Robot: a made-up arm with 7 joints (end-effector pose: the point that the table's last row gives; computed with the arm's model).
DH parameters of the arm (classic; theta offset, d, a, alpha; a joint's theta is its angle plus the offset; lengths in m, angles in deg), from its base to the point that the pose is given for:
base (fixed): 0 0.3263 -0.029 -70
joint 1: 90 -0.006 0.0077 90
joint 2: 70 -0.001 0.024 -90
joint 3: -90 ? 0.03 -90
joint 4: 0 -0.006 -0.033 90
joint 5: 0 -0.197 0.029 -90
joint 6: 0 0.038 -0.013 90
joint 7: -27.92 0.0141 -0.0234 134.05
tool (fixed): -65.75 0.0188 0 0
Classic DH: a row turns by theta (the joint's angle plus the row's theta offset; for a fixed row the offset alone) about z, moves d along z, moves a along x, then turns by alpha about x.
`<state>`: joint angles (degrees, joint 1 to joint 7).
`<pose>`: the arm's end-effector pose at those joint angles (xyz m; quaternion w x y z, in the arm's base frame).
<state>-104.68 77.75 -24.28 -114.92 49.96 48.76 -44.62</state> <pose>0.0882 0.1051 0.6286 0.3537 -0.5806 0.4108 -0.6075</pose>
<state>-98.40 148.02 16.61 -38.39 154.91 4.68 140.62</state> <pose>-0.3564 0.3078 0.4841 0.6483 -0.2536 -0.6063 -0.3845</pose>
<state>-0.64 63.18 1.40 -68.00 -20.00 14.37 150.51</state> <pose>0.1916 0.3114 0.1977 0.6277 0.3939 0.4368 0.5100</pose>
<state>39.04 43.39 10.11 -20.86 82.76 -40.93 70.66</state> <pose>-0.2567 0.3417 0.0492 0.2390 0.2413 0.5732 0.7457</pose>
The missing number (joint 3, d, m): -0.274
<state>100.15 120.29 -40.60 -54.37 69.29 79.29 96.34</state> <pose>-0.0505 0.4317 0.3374 0.7797 -0.2714 -0.5569 -0.0906</pose>
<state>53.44 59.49 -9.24 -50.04 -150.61 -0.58 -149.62</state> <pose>-0.2555 0.3177 0.0785 0.0360 0.8510 0.5196 -0.0672</pose>
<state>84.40 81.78 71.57 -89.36 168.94 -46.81 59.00</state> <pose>0.0404 0.4024 0.3800 0.6672 -0.1691 0.1871 0.7009</pose>
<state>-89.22 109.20 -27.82 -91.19 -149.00 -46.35 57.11</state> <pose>0.0976 0.2080 0.6192 0.8937 -0.4472 0.0144 0.0333</pose>
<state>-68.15 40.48 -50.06 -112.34 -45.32 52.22 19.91</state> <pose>0.2522 -0.0417 0.3356 0.1385 -0.6511 0.3305 -0.6690</pose>
